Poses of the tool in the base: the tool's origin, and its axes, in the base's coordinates. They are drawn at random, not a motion.
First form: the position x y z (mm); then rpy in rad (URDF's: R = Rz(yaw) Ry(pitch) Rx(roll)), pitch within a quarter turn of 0, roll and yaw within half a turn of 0.
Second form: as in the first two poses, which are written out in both.
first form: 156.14, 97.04, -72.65, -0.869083, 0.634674, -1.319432
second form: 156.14, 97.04, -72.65, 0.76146, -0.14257, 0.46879, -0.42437
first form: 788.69, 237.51, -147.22, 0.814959, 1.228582, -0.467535
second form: 788.69, 237.51, -147.22, 0.67696, 0.43762, 0.43978, -0.39600
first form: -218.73, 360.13, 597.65, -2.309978, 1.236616, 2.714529
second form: -218.73, 360.13, 597.65, 0.44847, 0.38679, 0.67888, -0.43404
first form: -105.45, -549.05, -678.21, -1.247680, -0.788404, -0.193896
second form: -105.45, -549.05, -678.21, 0.72416, -0.56699, -0.25806, -0.29584
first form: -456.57, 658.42, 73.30, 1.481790, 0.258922, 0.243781
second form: -456.57, 658.42, 73.30, 0.73686, 0.65275, 0.17593, 0.00248
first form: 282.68, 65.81, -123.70, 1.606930, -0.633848, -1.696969
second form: 282.68, 65.81, -123.70, 0.60440, 0.28983, -0.65616, -0.34662
